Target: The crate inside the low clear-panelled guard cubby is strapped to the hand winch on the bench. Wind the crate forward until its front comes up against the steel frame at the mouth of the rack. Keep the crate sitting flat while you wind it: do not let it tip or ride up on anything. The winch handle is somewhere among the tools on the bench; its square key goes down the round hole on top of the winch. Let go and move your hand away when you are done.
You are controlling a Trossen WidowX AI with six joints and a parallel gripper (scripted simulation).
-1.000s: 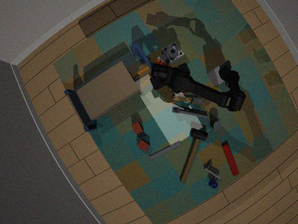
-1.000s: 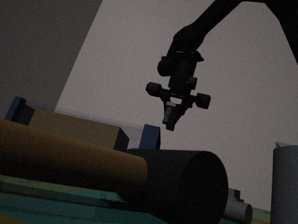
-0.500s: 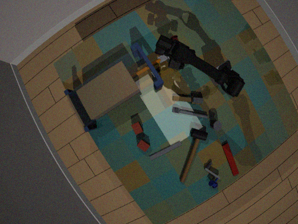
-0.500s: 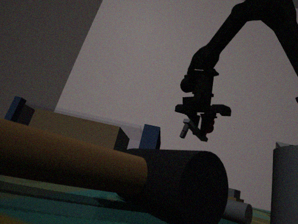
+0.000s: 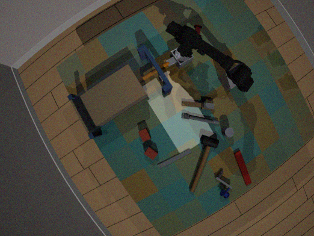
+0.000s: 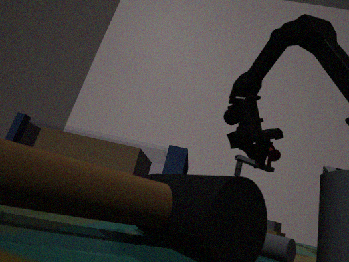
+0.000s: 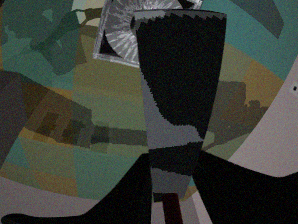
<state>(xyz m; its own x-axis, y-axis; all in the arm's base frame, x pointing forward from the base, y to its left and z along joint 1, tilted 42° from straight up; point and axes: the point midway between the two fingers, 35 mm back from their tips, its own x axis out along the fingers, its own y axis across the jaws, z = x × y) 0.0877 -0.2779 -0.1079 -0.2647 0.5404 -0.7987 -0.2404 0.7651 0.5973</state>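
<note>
Now: gripper tip 5 cm below the red knob, 3 cm past it and 1 cm to the left of it. From my gripper tip the other things lie so: red-knobbed crank (2 cm above); grey winch (16 cm below, 5 cm ahead, 1 cm to the left); blue steel frame (22 cm ahead, 8 cm below, 1 cm to the right).
</note>
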